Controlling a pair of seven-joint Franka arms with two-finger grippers.
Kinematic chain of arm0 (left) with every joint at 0, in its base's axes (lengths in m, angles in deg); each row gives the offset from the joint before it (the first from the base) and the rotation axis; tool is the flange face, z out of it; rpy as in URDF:
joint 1: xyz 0 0 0.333 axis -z
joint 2: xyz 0 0 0 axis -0.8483 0.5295 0
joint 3: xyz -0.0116 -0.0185 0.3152 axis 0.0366 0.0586 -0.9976
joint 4: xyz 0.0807 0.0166 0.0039 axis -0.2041 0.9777 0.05
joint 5: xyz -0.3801 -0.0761 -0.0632 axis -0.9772 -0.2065 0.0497
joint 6: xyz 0 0 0 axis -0.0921 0.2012 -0.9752
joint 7: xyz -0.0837 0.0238 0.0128 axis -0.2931 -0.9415 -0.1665
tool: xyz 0.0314 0.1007 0.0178 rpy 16.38 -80 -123.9
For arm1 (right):
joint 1: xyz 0 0 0.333 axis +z
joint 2: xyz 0 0 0 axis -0.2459 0.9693 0
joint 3: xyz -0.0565 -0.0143 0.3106 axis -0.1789 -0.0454 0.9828
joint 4: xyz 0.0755 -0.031 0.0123 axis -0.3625 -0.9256 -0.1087
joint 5: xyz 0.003 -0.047 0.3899 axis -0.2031 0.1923 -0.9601
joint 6: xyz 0 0 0 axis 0.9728 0.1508 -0.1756
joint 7: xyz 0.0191 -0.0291 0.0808 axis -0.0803 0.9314 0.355
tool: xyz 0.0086 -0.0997 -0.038 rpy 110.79 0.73 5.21
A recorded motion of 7 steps. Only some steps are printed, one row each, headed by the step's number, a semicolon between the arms.
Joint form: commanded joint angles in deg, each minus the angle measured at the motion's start. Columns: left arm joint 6, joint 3, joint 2, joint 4, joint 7, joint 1, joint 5; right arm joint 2, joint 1, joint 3, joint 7, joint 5, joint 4, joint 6.
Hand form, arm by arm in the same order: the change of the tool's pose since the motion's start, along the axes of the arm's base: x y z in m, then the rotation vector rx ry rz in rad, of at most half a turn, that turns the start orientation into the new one. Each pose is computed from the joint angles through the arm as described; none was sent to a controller.
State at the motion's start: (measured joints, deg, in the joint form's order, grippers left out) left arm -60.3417 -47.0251 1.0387 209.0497 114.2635 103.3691 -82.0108; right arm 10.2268 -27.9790 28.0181 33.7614 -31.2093 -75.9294 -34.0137
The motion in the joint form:
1: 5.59 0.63 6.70 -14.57 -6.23 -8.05 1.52; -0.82 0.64 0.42 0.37 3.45 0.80 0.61
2: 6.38 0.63 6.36 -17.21 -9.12 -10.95 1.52; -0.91 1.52 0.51 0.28 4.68 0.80 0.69
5: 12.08 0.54 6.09 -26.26 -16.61 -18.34 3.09; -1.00 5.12 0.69 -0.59 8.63 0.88 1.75
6: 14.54 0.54 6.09 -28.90 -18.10 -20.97 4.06; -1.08 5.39 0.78 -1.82 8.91 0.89 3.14
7: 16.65 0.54 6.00 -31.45 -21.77 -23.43 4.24; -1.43 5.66 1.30 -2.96 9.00 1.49 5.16
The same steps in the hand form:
1: 0.0895 0.0185 0.0456 -0.0069 -0.0484 0.0072; -0.0006 0.0073 0.0162 -0.0623 0.0070 0.0269
2: 0.1113 0.0392 0.0699 -0.0267 -0.0813 0.0078; 0.0025 0.0154 0.0177 -0.0821 0.0128 0.0447
5: 0.1592 0.1026 0.1404 -0.0224 -0.1555 0.0007; 0.0139 0.0472 0.0202 -0.1426 0.0352 0.0973
6: 0.1712 0.1287 0.1588 -0.0032 -0.1667 0.0178; 0.0124 0.0492 0.0191 -0.1407 0.0416 0.0732
7: 0.1802 0.1531 0.1780 0.0047 -0.1780 -0.0020; 0.0103 0.0549 0.0250 -0.1388 0.0417 0.0498

